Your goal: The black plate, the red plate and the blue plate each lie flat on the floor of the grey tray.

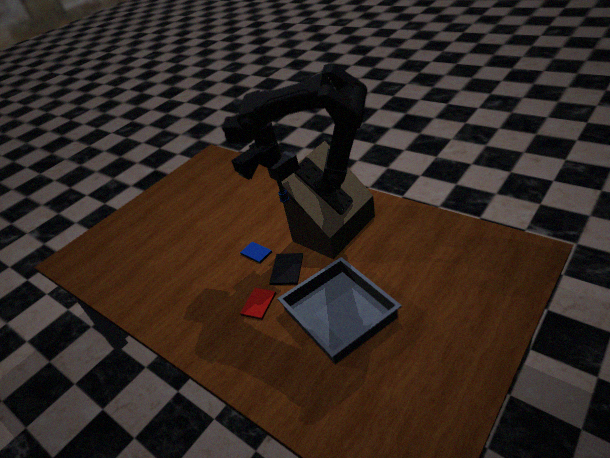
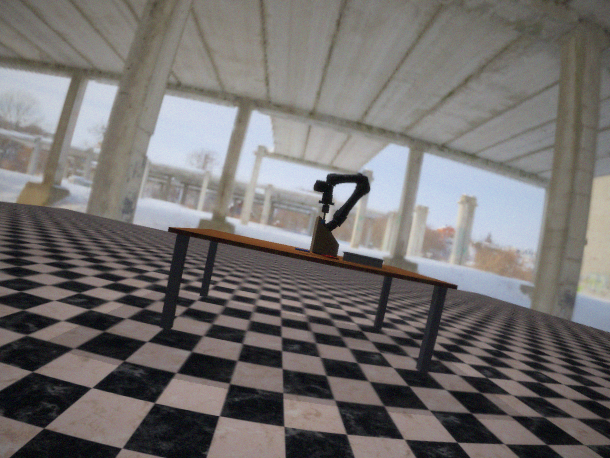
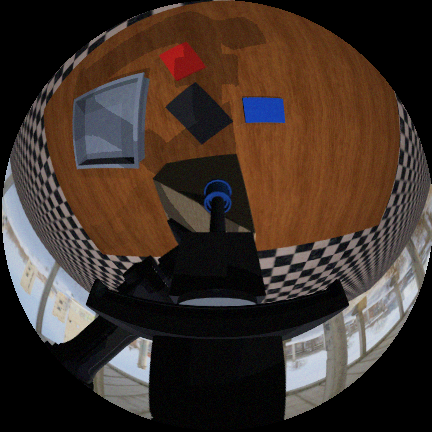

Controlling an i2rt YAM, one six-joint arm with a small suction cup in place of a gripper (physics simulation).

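Pixels of known places: end effector, tool point: (image 1: 284, 199) (image 2: 323, 223) (image 3: 217, 190); arm's base, origin of the base link: (image 1: 323, 186) (image 2: 326, 229) (image 3: 202, 249).
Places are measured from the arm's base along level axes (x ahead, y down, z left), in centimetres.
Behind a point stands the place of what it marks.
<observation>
The black plate (image 1: 286, 269) {y 16.5, x 22.1, z -2.1 cm} (image 3: 199, 113) {y 16.5, x 21.0, z -2.9 cm} lies flat on the table between the blue plate and the grey tray. The red plate (image 1: 258, 303) {y 16.5, x 36.5, z -1.7 cm} (image 3: 183, 62) {y 16.4, x 34.8, z -2.5 cm} lies flat on the table beside the tray's corner. The blue plate (image 1: 256, 252) {y 16.5, x 20.1, z -15.7 cm} (image 3: 264, 110) {y 16.5, x 19.5, z -16.3 cm} lies flat on the table on the black plate's other side. The grey tray (image 1: 367, 338) {y 16.6, x 32.6, z 31.2 cm} (image 3: 142, 120) {y 16.3, x 24.0, z 9.9 cm} stands upright; its floor shows no plate. My suction cup (image 1: 284, 196) (image 3: 217, 196) {y -2.4, x 12.1, z -5.4 cm} is open, with nothing on it. It hangs high above the table, close to the arm's pedestal, apart from all three plates.
The arm's wedge-shaped pedestal (image 1: 312, 232) {y 9.2, x 11.0, z 1.5 cm} (image 2: 325, 242) {y 9.3, x 10.8, z -1.0 cm} (image 3: 220, 172) {y 6.6, x 10.4, z -5.2 cm} stands behind the black plate and the tray. The wooden table (image 1: 450, 300) {y 17.4, x 11.6, z 44.5 cm} (image 2: 230, 238) {y 17.4, x 45.3, z -58.2 cm} (image 3: 320, 165) {y 17.4, x 4.9, z -31.0 cm} has edges above a chequered floor. The arm's shadow falls across the red plate and tray.
</observation>
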